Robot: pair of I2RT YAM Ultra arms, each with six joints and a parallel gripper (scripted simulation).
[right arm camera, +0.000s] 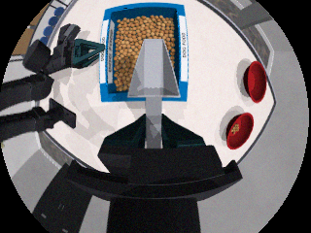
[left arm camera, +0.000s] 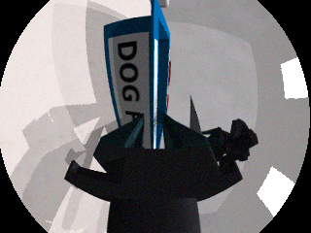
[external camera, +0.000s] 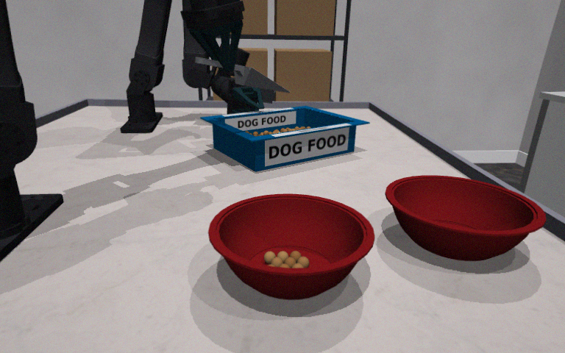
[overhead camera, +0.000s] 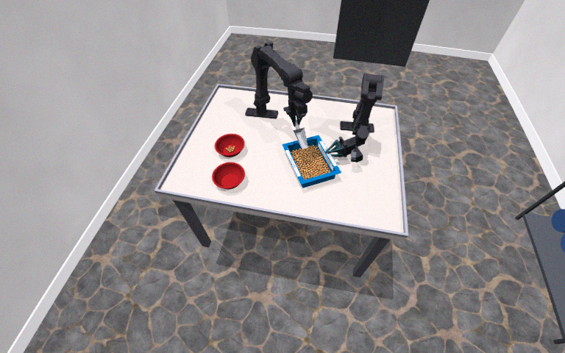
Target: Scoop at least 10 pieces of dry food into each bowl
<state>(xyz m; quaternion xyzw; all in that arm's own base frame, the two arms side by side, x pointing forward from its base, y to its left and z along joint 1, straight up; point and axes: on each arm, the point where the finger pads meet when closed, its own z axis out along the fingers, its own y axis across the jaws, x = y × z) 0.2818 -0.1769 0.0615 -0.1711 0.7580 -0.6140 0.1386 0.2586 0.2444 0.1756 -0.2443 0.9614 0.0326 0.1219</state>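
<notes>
The grey scoop lies 3 cm ahead of my right hand, 2 cm to the left of it and 2 cm below it. Also, from my right hand: blue dog food box: 13 cm below, 10 cm to the left, 10 cm ahead.
</notes>
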